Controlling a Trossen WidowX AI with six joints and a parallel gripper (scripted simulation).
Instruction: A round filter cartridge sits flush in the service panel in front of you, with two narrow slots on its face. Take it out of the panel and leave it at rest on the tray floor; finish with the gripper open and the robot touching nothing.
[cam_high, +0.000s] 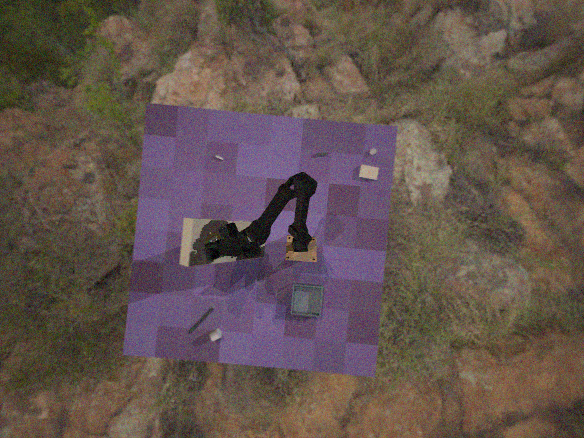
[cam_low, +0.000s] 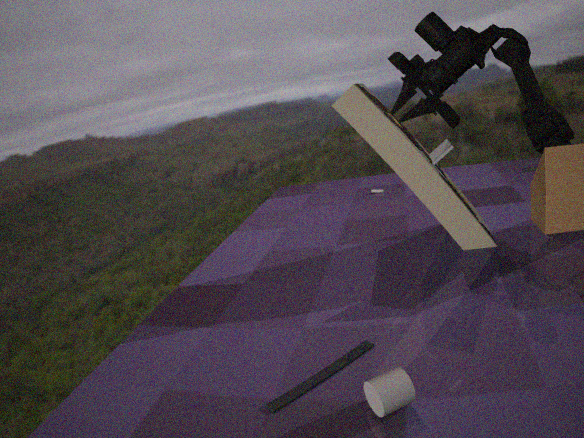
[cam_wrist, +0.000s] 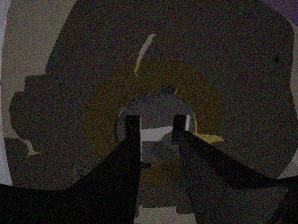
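The round white filter cartridge is 2 cm ahead of my gripper tip and 1 cm below it. Round my gripper tip: tan service panel (8 cm below, 3 cm behind); then beige card (72 cm behind, 32 cm to the right, 26 cm below); then grey tray (38 cm behind, 33 cm to the left, 25 cm below).
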